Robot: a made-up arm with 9 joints. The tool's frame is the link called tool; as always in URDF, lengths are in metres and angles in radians. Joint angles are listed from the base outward.
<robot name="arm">
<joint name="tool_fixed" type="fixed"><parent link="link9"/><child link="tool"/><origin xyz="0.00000 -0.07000 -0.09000" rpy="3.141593 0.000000 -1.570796"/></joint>
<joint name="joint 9" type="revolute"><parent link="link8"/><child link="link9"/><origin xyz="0.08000 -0.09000 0.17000" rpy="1.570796 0.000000 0.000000"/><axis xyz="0 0 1"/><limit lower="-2.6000" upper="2.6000"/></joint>
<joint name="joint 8" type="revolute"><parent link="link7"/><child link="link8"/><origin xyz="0.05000 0.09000 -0.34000" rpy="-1.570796 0.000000 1.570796"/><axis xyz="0 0 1"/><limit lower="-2.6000" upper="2.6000"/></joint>
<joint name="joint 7" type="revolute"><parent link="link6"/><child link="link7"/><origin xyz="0.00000 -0.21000 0.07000" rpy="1.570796 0.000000 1.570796"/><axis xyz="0 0 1"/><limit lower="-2.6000" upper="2.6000"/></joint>
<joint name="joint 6" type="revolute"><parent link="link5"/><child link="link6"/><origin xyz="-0.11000 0.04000 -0.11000" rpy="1.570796 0.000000 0.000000"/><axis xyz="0 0 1"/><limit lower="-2.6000" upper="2.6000"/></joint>
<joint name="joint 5" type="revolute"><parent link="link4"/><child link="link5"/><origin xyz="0.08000 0.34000 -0.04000" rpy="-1.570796 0.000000 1.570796"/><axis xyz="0 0 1"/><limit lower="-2.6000" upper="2.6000"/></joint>
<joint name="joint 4" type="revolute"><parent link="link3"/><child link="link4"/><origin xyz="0.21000 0.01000 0.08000" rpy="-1.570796 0.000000 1.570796"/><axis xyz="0 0 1"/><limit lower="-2.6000" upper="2.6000"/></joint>
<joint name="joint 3" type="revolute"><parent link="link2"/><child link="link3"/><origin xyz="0.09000 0.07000 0.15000" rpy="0.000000 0.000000 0.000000"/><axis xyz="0 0 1"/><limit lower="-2.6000" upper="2.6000"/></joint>
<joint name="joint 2" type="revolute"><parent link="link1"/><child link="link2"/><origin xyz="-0.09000 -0.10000 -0.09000" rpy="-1.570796 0.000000 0.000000"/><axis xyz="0 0 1"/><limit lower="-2.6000" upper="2.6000"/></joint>
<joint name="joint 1" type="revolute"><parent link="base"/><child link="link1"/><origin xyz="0.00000 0.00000 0.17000" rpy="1.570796 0.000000 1.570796"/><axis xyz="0 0 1"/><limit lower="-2.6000" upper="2.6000"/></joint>
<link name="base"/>
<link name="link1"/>
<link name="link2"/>
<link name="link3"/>
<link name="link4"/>
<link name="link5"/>
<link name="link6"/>
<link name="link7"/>
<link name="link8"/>
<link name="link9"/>
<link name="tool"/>
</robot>
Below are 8 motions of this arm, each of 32 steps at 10 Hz.
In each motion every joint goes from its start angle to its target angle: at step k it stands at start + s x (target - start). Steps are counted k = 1, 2, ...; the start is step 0. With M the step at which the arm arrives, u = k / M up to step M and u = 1 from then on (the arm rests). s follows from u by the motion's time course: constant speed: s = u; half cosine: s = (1 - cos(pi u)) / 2; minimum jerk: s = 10 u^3 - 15 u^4 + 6 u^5.
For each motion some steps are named. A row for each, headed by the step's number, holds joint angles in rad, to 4 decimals.
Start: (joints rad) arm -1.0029 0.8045 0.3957 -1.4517 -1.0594 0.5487 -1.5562 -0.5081 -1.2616
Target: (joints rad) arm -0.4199 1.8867 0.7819 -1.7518 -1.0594 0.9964 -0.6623 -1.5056 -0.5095
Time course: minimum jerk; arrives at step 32
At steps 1, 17, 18, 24, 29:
1: -1.0027 0.8048 0.3958 -1.4518 -1.0594 0.5488 -1.5559 -0.5084 -1.2614
17: -0.6773 1.4088 0.6114 -1.6193 -1.0594 0.7987 -1.0570 -1.0651 -0.8416
18: -0.6438 1.4711 0.6336 -1.6366 -1.0594 0.8245 -1.0056 -1.1225 -0.7983
24: -0.4802 1.7747 0.7419 -1.7207 -1.0594 0.9501 -0.7548 -1.4023 -0.5874
29: -0.4241 1.8790 0.7791 -1.7497 -1.0594 0.9932 -0.6687 -1.4985 -0.5149

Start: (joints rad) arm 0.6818 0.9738 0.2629 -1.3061 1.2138 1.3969 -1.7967 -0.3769 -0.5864
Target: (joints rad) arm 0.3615 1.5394 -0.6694 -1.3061 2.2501 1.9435 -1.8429 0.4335 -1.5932
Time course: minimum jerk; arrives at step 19
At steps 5, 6, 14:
5: 0.6440 1.0405 0.1530 -1.3061 1.3360 1.4613 -1.8021 -0.2814 -0.7051
6: 0.6227 1.0782 0.0908 -1.3061 1.4051 1.4978 -1.8052 -0.2273 -0.7722
14: 0.3993 1.4727 -0.5595 -1.3061 2.1279 1.8791 -1.8375 0.3380 -1.4745

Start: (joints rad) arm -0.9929 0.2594 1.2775 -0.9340 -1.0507 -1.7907 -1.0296 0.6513 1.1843
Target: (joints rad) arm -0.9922 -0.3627 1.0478 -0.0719 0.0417 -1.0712 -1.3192 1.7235 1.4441
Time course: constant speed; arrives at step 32
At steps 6, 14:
6: -0.9928 0.1428 1.2344 -0.7724 -0.8459 -1.6558 -1.0839 0.8523 1.2330
14: -0.9926 -0.0128 1.1770 -0.5568 -0.5728 -1.4759 -1.1563 1.1204 1.2980

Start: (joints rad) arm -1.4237 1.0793 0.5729 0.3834 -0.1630 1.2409 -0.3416 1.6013 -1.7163
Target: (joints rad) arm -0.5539 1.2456 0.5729 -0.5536 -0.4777 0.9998 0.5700 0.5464 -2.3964
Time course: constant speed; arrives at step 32
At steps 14, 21, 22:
14: -1.0432 1.1521 0.5729 -0.0265 -0.3007 1.1354 0.0572 1.1398 -2.0138
21: -0.8529 1.1884 0.5729 -0.2315 -0.3695 1.0827 0.2566 0.9090 -2.1626
22: -0.8257 1.1936 0.5729 -0.2608 -0.3794 1.0751 0.2851 0.8761 -2.1839

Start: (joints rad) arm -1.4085 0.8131 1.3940 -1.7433 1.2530 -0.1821 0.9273 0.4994 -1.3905
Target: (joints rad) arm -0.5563 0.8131 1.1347 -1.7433 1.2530 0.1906 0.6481 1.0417 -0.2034
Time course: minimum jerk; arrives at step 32
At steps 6, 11, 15, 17, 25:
6: -1.3669 0.8131 1.3814 -1.7433 1.2530 -0.1639 0.9137 0.5258 -1.3326
11: -1.2163 0.8131 1.3355 -1.7433 1.2530 -0.0980 0.8643 0.6217 -1.1228
15: -1.0322 0.8131 1.2795 -1.7433 1.2530 -0.0175 0.8040 0.7389 -0.8663
17: -0.9326 0.8131 1.2492 -1.7433 1.2530 0.0260 0.7714 0.8022 -0.7276
25: -0.6188 0.8131 1.1537 -1.7433 1.2530 0.1633 0.6686 1.0019 -0.2905

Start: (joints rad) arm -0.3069 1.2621 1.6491 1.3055 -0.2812 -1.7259 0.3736 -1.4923 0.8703
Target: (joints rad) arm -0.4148 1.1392 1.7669 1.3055 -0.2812 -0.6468 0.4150 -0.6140 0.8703
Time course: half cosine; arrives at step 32
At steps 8, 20, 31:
8: -0.3227 1.2441 1.6664 1.3055 -0.2812 -1.5679 0.3797 -1.3637 0.8703
20: -0.3815 1.1771 1.7305 1.3055 -0.2812 -0.9799 0.4022 -0.8851 0.8703
31: -0.4145 1.1395 1.7666 1.3055 -0.2812 -0.6494 0.4149 -0.6161 0.8703

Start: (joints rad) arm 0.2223 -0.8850 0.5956 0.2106 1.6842 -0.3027 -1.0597 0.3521 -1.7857
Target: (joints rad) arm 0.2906 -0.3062 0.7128 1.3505 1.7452 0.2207 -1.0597 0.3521 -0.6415
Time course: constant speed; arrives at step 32
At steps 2, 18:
2: 0.2266 -0.8488 0.6029 0.2818 1.6880 -0.2700 -1.0597 0.3521 -1.7142
18: 0.2607 -0.5594 0.6615 0.8518 1.7185 -0.0083 -1.0597 0.3521 -1.1421

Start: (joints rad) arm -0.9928 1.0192 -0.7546 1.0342 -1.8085 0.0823 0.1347 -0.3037 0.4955
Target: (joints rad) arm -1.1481 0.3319 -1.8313 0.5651 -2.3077 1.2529 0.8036 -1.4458 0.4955
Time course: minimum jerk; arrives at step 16
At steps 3, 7, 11, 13, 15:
3: -1.0004 0.9857 -0.8071 1.0113 -1.8328 0.1394 0.1673 -0.3594 0.4955
7: -1.0524 0.7553 -1.1681 0.8541 -2.0002 0.5318 0.3916 -0.7423 0.4955
11: -1.1201 0.4556 -1.6375 0.6495 -2.2178 1.0422 0.6832 -1.2402 0.4955
13: -1.1405 0.3654 -1.7788 0.5880 -2.2834 1.1958 0.7710 -1.3901 0.4955
15: -1.1478 0.3334 -1.8289 0.5661 -2.3066 1.2503 0.8021 -1.4433 0.4955

